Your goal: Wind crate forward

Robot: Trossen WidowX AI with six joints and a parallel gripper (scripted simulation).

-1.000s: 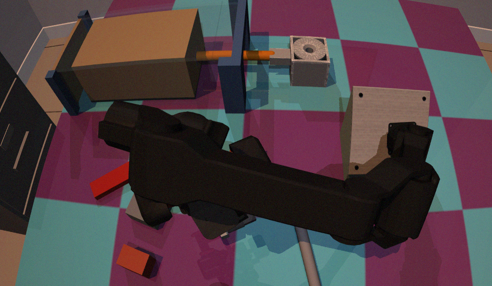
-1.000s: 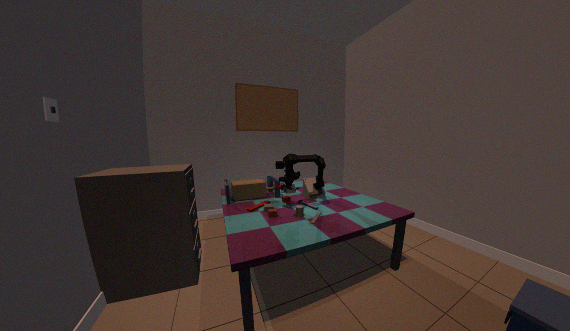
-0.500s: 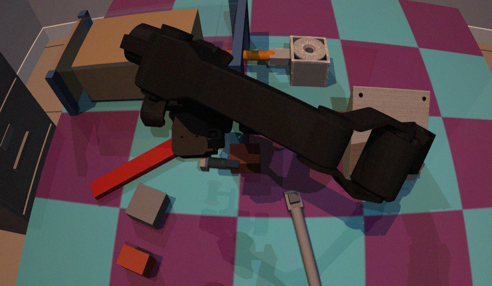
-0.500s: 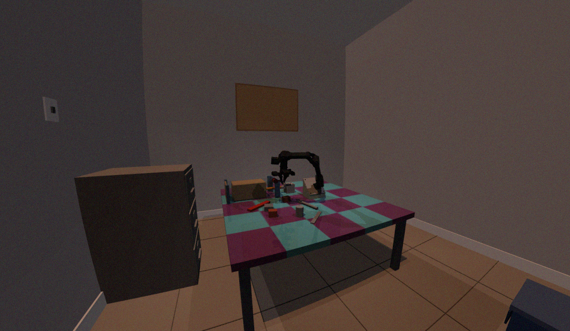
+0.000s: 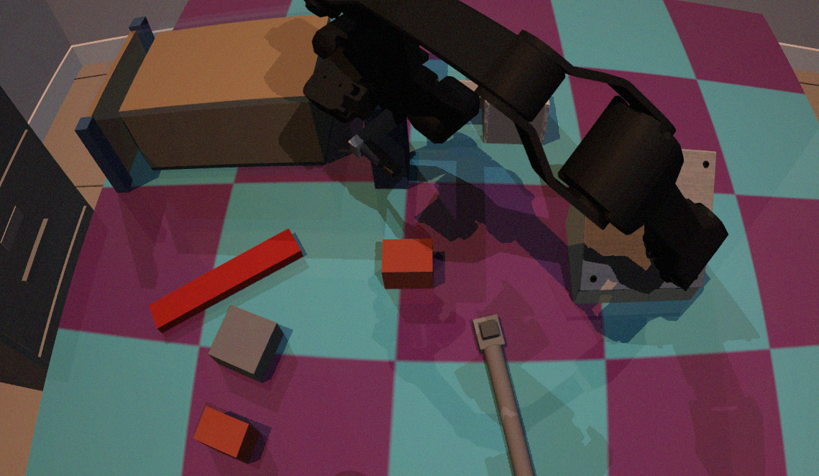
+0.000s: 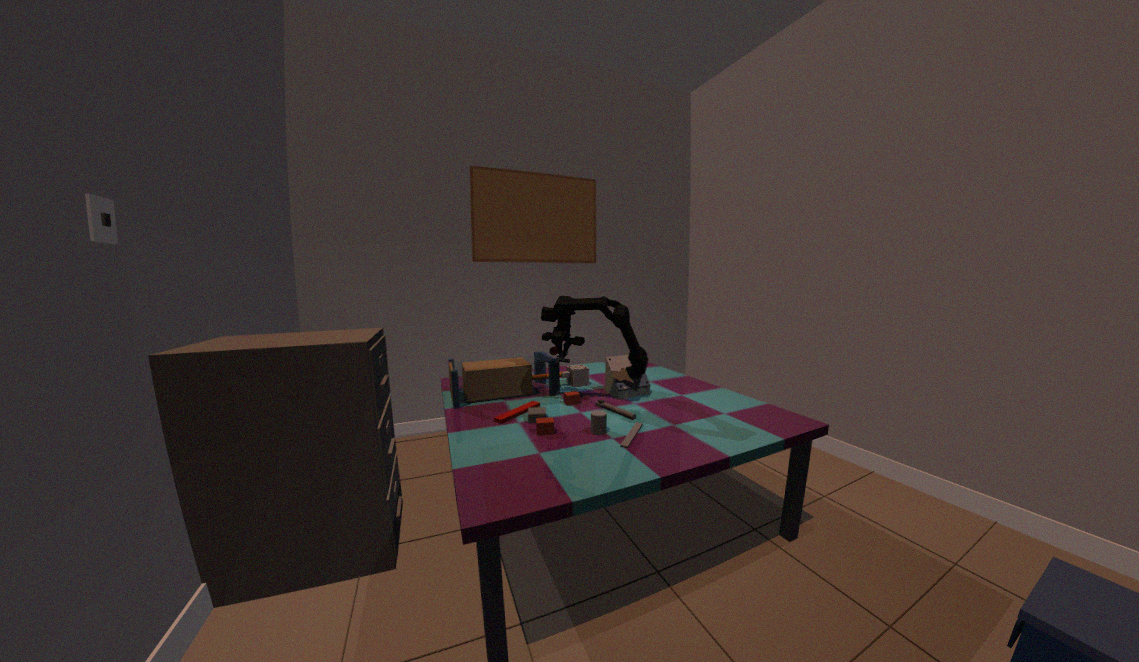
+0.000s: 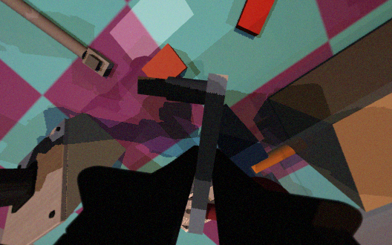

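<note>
My gripper tip is now 10 mm to the left of the grey crank handle and 10 mm below it. Round my gripper tip: blue steel frame (170 mm to the right, 80 mm below); then red knob (60 mm to the right, 20 mm above, 10 mm behind); then grey winch (180 mm behind, 170 mm to the right, 160 mm below).
</note>
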